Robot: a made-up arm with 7 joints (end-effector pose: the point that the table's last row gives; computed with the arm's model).
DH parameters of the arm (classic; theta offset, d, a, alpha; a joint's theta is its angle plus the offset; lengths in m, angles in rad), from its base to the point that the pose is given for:
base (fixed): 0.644 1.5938 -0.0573 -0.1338
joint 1: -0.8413 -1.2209 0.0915 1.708
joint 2: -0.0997 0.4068 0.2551 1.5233
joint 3: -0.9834 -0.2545 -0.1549 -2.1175
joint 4: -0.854 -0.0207 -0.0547 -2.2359
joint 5: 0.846 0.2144 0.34 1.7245
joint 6: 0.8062 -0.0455 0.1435 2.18
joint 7: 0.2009 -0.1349 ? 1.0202
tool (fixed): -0.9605 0.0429 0 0
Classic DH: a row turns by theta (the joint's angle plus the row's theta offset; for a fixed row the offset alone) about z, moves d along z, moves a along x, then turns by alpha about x.
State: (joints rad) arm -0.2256 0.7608 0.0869 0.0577 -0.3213 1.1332 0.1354
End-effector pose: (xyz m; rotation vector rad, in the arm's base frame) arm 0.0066 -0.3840 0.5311 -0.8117 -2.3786 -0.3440
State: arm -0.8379 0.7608 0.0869 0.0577 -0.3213 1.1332 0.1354
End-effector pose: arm -0.1210 -0.3227 0.5142 -1.5105 -2.1216 -0.6730
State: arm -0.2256 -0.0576 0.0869 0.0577 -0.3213 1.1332 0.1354
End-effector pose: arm 0.1218 -0.4330 0.5158 -0.5782 -1.5920 -0.3200
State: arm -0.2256 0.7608 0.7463 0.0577 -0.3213 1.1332 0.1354
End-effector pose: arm 0.1351 -0.3719 0.6426 -1.1571 -2.1290 -1.1121
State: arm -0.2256 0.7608 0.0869 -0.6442 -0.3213 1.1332 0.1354
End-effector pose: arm 0.0849 -0.4815 0.4782 -1.3693 -1.7248 -0.4750
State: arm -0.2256 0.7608 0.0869 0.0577 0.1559 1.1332 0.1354
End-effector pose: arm -0.0503 -0.3803 0.4650 -0.7956 -1.9099 -0.2073
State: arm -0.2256 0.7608 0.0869 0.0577 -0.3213 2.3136 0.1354
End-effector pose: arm -0.0065 -0.5739 0.5041 0.7249 -2.3691 -0.4909
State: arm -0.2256 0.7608 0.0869 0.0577 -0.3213 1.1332 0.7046
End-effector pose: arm 0.0009 -0.3582 0.5361 -1.1951 -1.9212 -0.7652
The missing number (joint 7, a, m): -0.0311
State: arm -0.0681 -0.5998 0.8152 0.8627 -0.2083 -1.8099 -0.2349
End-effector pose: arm 0.4325 -0.3374 0.1823 -2.0382 0.1824 1.4139
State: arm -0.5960 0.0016 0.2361 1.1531 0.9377 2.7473 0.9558
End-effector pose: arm -0.2483 -0.5702 0.3598 0.6635 -0.5202 -0.6115
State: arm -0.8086 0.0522 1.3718 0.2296 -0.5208 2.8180 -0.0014
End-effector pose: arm -0.0467 -0.6572 0.4118 0.4263 2.3860 1.3256
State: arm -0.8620 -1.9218 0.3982 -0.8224 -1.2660 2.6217 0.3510
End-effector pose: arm -0.3117 -0.4959 0.0710 -0.1414 -0.0196 -1.4566
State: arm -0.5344 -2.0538 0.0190 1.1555 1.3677 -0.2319 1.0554
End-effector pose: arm -0.1248 -0.7559 0.6963 0.1254 -0.7383 1.0054
